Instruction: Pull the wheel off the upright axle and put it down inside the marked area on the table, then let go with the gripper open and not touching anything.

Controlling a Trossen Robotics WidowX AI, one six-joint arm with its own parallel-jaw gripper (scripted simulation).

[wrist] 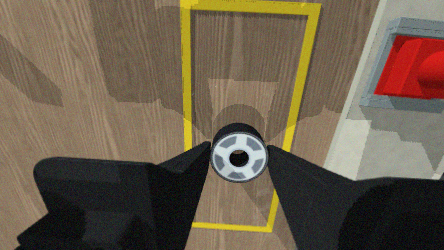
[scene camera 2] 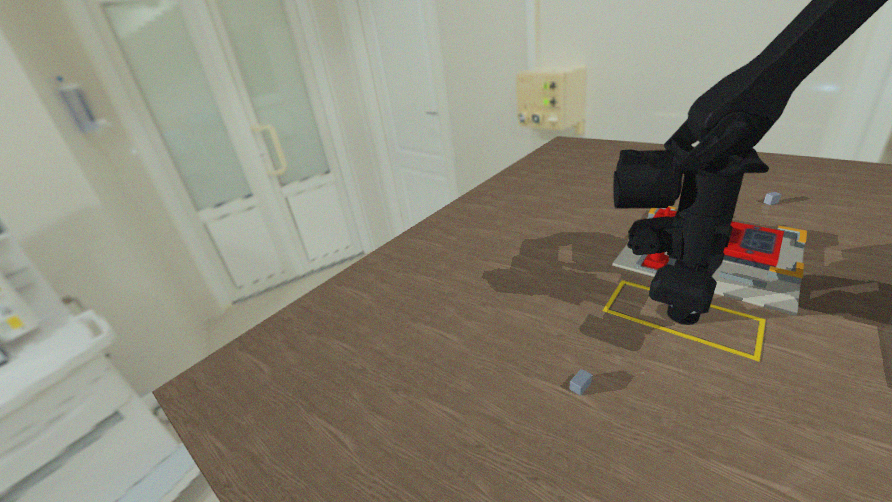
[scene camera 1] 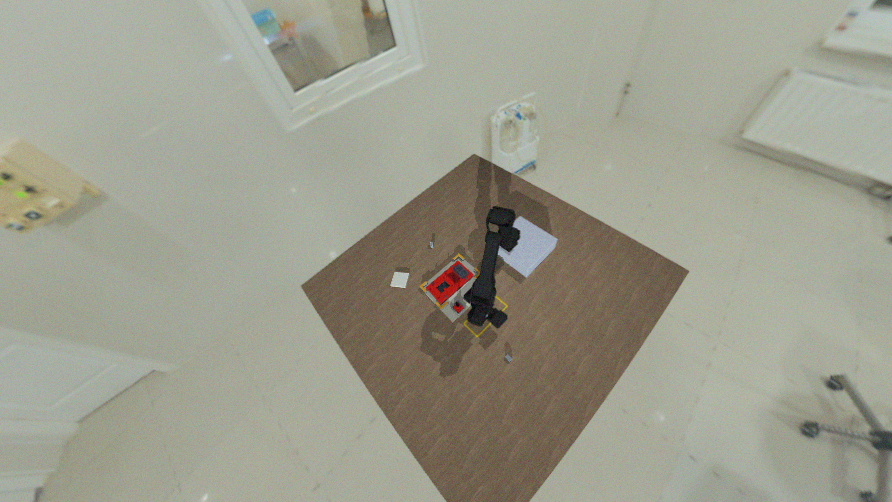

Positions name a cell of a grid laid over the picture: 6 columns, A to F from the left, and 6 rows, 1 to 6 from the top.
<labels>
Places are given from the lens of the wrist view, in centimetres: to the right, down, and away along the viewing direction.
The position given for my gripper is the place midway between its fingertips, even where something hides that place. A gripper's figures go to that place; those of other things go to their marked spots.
my gripper (wrist: D4): 1, 2, 11
wheel (wrist: D5): 1, 3, 10
</labels>
